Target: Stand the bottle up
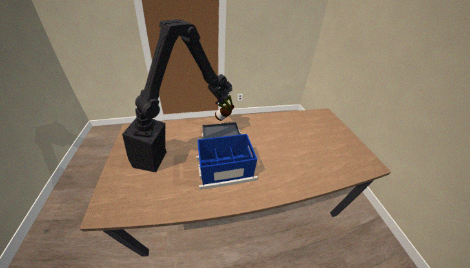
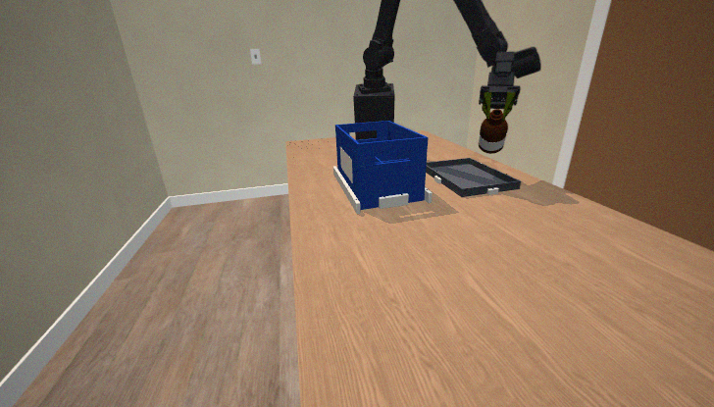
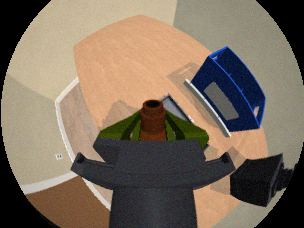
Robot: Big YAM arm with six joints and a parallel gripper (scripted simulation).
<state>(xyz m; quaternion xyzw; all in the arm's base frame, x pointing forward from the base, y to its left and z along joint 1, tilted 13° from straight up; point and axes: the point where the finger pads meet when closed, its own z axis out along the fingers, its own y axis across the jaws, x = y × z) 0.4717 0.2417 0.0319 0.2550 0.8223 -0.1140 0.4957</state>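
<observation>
The brown bottle lies 30 mm behind my hand, 20 mm to the left of it and 40 mm below it. Also, from my hand: dark grey tray: 60 mm behind, 30 mm to the right, 190 mm below; blue crate: 60 mm behind, 330 mm to the right, 120 mm below.
</observation>
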